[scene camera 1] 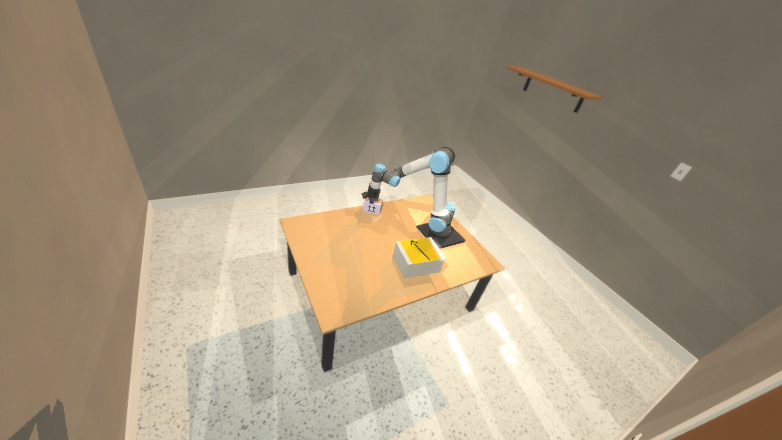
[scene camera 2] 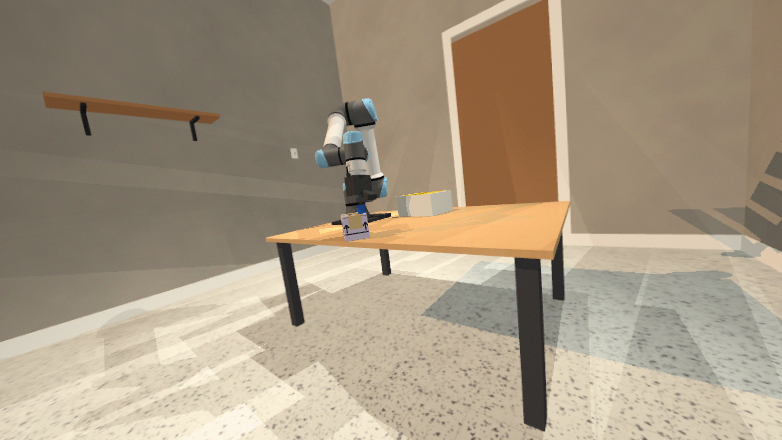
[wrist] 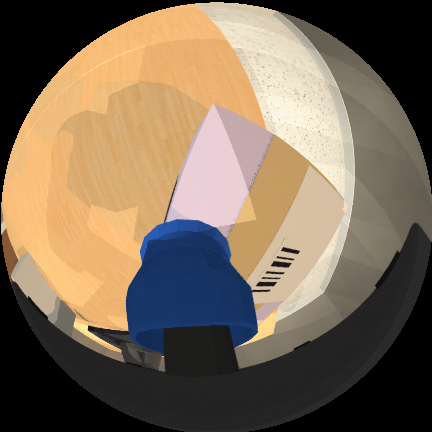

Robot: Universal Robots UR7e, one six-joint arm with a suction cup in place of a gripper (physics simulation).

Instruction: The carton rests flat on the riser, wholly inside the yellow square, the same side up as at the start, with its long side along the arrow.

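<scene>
The carton is a small lilac box with tan tape, a barcode label and upward arrows on its side. It is at the table's far edge in the first scene view, slightly tilted. My gripper, a blue suction cup, is on the carton's top and holds it. The cup hides part of the top. Whether the carton's underside touches the table is unclear. The white riser stands apart from the carton. Its top bears the yellow square and the black arrow.
The wooden table carries the riser and the arm's black base plate. The riser is beside this base. The arm reaches from the base to the far edge. A wall shelf is away from the table.
</scene>
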